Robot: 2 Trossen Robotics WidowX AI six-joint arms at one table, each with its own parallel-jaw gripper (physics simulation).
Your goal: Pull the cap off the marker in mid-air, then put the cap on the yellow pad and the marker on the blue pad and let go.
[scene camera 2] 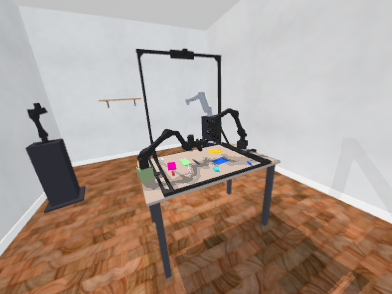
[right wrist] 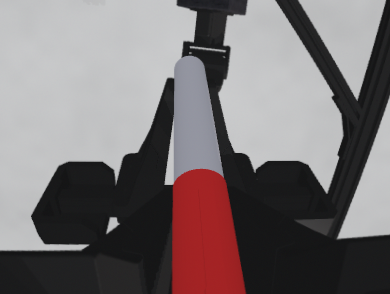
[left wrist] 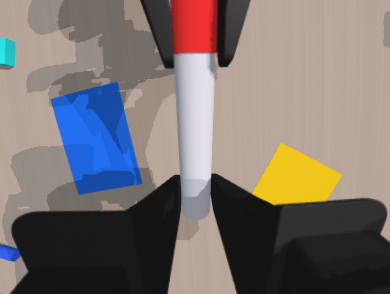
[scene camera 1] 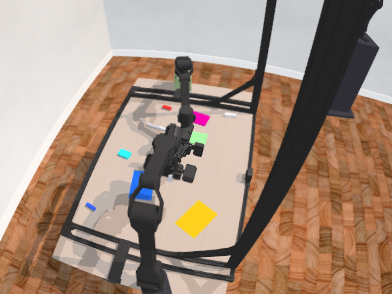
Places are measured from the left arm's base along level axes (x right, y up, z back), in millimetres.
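Where they show: left gripper, fingertip midpoint: [scene camera 2: 213, 142] [right wrist: 191, 80] [left wrist: 195, 181] [scene camera 1: 170, 177]; right gripper, fingertip midpoint: [scene camera 2: 208, 140] [right wrist: 199, 198] [left wrist: 197, 64]; left arm's base, link origin: [scene camera 2: 242, 140] [right wrist: 212, 10] [scene camera 1: 153, 284]; right arm's base, link origin: [scene camera 2: 144, 167] [scene camera 1: 182, 73].
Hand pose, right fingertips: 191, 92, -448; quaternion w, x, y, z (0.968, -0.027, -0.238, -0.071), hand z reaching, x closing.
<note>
Things, the pixels of their top centre, and the offset from my right fingertips, as dx, dy, dz.
- white body, top centre: [left wrist: 192, 99] [right wrist: 190, 193] -9, +6, +11
- red cap, top centre: [right wrist: 198, 286] +14, +13, -27
- blue pad, top centre: [left wrist: 95, 141] [scene camera 1: 142, 184] [scene camera 2: 220, 160] -158, -180, -31
- yellow pad, top centre: [left wrist: 285, 203] [scene camera 1: 196, 218] [scene camera 2: 215, 151] +34, -180, +187
- cyan block, top centre: [scene camera 1: 124, 153] -219, -165, -221
- small blue cylinder, top centre: [scene camera 1: 90, 205] -416, -159, +39
- small red piece, top centre: [scene camera 1: 166, 106] +45, -159, -478
- magenta pad, top centre: [scene camera 1: 194, 116] +173, -172, -375
- green pad, top centre: [scene camera 1: 191, 136] +123, -172, -240
- white piece, top centre: [scene camera 1: 230, 114] +363, -158, -332
- pale rod, top centre: [scene camera 1: 158, 126] -25, -164, -347
The marker has a white body [left wrist: 196, 115] [right wrist: 192, 110] and a red cap [left wrist: 194, 25] [right wrist: 205, 230] fitted against it, with no gap between them. It is in mid-air. My left gripper [left wrist: 195, 181] [right wrist: 191, 80] is shut on the white body near its rounded end. My right gripper [left wrist: 197, 64] [right wrist: 199, 198] has its fingers pressed on both sides of the red cap. The blue pad [scene camera 1: 138, 187] [scene camera 2: 220, 161] [left wrist: 95, 145] and the yellow pad [scene camera 1: 196, 219] [scene camera 2: 215, 151] [left wrist: 300, 175] lie on the table below. The arms hide much of the grippers in scene camera 1.
On the table lie a cyan block [scene camera 1: 124, 154] [left wrist: 7, 52], a small blue cylinder [scene camera 1: 90, 206] [left wrist: 9, 252], a small red piece [scene camera 1: 167, 107], a magenta pad [scene camera 1: 201, 118], a green pad [scene camera 1: 199, 137], a white piece [scene camera 1: 230, 115] and a pale rod [scene camera 1: 155, 127]. A black frame surrounds it.
</note>
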